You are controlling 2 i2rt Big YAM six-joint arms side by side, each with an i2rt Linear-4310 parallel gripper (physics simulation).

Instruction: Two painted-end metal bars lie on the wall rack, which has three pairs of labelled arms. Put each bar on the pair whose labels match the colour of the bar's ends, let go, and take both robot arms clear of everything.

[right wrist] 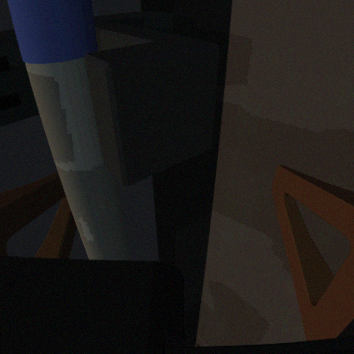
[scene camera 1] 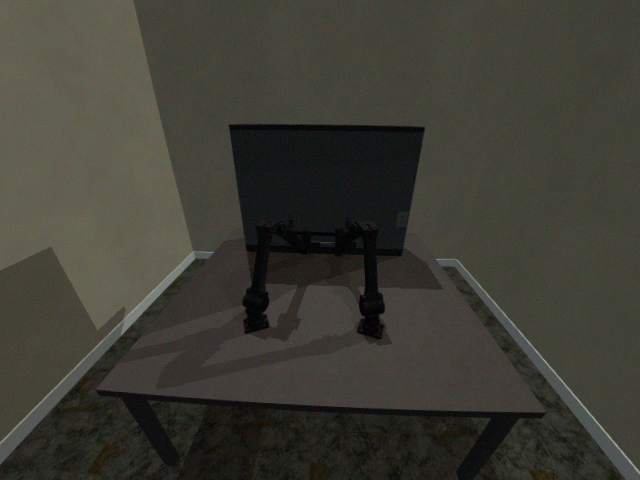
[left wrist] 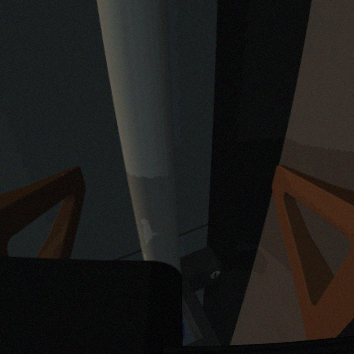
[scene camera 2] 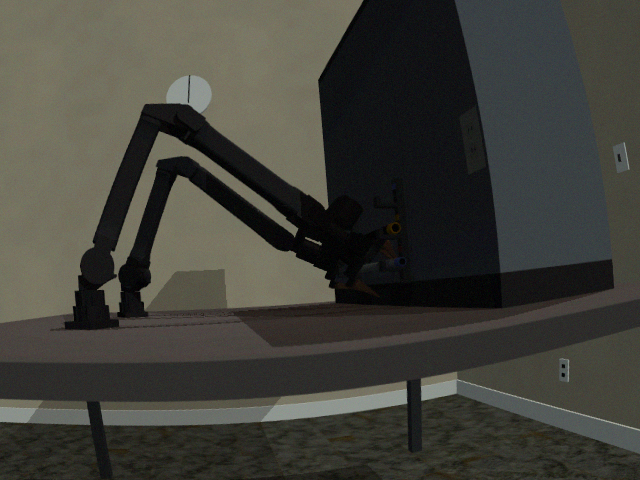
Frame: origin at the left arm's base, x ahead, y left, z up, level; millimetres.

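Where they show: left gripper, fingertip midpoint: point(left wrist: 178, 176) point(scene camera 2: 364, 274); right gripper, fingertip midpoint: point(right wrist: 177, 175) point(scene camera 2: 389, 280); left arm's base, origin of the base link: point(scene camera 1: 256, 324) point(scene camera 2: 132, 316); right arm's base, origin of the base link: point(scene camera 1: 370, 329) point(scene camera 2: 92, 327).
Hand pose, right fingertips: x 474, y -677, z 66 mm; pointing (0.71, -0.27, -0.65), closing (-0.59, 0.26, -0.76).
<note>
Each offset is from my right fingertips to the top centre of the thing. "pt": to the spot under its first point. Level surfaces: height alone.
The blue-ended bar {dy +140, dx +63, dz +52 mm} point(scene camera 1: 324, 243) point(scene camera 2: 369, 267) point(left wrist: 150, 125) point(right wrist: 105, 210) lies on the lowest pair of arms of the wall rack {pt dy -70, dx -12, dz +206 mm} point(scene camera 2: 398, 192). The yellow-ended bar {dy +143, dx +59, dz +132 mm} point(scene camera 2: 393, 227) is above it at the middle level; most of it is hidden. A faint blue label shows by the top arms in scene camera 2; the lower labels are hard to read. My left gripper point(scene camera 1: 306, 242) point(left wrist: 178, 176) is open, with the blue-ended bar across the gap between its fingers. My right gripper point(scene camera 1: 338, 242) point(right wrist: 177, 175) is open, with that bar near its picture-left finger, which it partly covers.
The dark wall panel point(scene camera 1: 330, 180) point(scene camera 2: 392, 118) stands on the table {dz -66 mm} point(scene camera 1: 330, 377) point(scene camera 2: 180, 343) behind the rack. A rack arm point(right wrist: 165, 100) is close ahead of the right gripper. Another rack part {pt dy +306, dx +151, dz +8 mm} point(left wrist: 200, 267) shows low in the left wrist view. Both grippers are close together.
</note>
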